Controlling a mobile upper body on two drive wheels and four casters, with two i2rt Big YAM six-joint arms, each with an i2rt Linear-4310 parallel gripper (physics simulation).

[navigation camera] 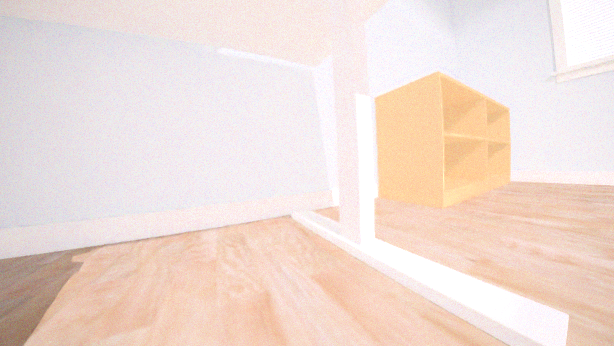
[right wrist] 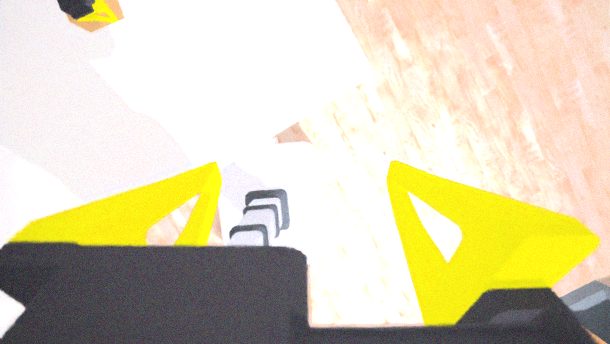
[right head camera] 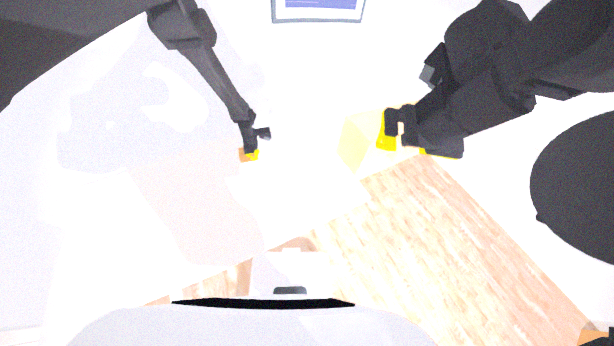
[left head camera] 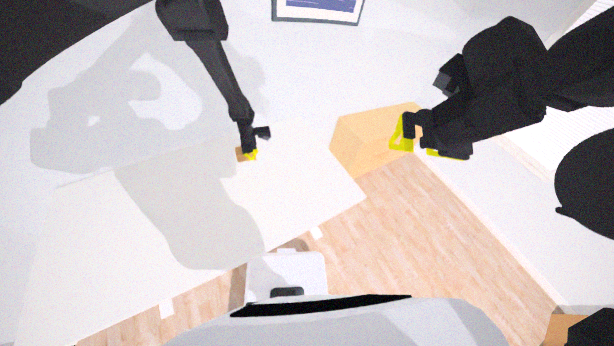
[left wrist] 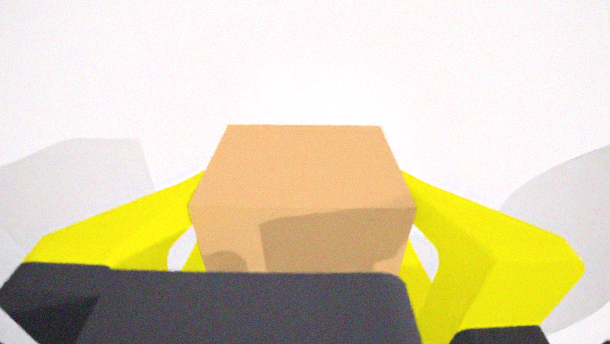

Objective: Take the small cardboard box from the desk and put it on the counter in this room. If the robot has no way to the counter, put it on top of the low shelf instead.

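Frame: origin at the left arm's base, x left, y back, z up, level; metres.
Seen in the pictures: left gripper, fingertip midpoint: (right wrist: 110, 7) (right head camera: 254, 155) (left head camera: 251, 155) (left wrist: 303, 173); right gripper, fingertip midpoint: (right wrist: 304, 170) (right head camera: 398, 147) (left head camera: 408, 148).
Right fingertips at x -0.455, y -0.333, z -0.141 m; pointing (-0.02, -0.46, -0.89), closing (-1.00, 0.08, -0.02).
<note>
Pixels of each thing's middle, then the offset from my right fingertips to it. "pt": a spot on its surface instead. Level surfaces: height alone.
- small cardboard box, body centre: (left wrist: 303, 252) (right wrist: 92, 6) (left head camera: 245, 153) (right head camera: 248, 153) dx +0.447, dy -0.341, dz -0.415 m
- white desk, surface height: dz -0.548 m
- desk's white leg, surface spot: (navigation camera: 352, 150) pt dx +0.110, dy -0.424, dz -1.013 m
The small cardboard box (left head camera: 241, 154) (right head camera: 243, 155) (left wrist: 302, 160) (right wrist: 90, 25) is between the yellow fingers of my left gripper (left head camera: 250, 155) (right head camera: 251, 155) (left wrist: 303, 173), which is shut on its two sides. They appear to be a little above the white desk (left head camera: 310, 195) (right head camera: 300, 195) (right wrist: 240, 60). My right gripper (left head camera: 422, 145) (right head camera: 412, 145) (right wrist: 304, 170) is open and empty, to the right of the desk. The low shelf (left head camera: 370, 125) (right head camera: 355, 142) (navigation camera: 410, 150) is light wood, behind the desk's right end. I cannot make out a counter.
In the navigation camera, the desk's white leg (navigation camera: 352, 150) and long foot (navigation camera: 465, 285) stand before the low shelf. A framed picture (left head camera: 320, 6) hangs on the wall. A window (navigation camera: 590, 35) is at the upper right. An orange-brown surface (left head camera: 560, 325) shows at the lower right.
</note>
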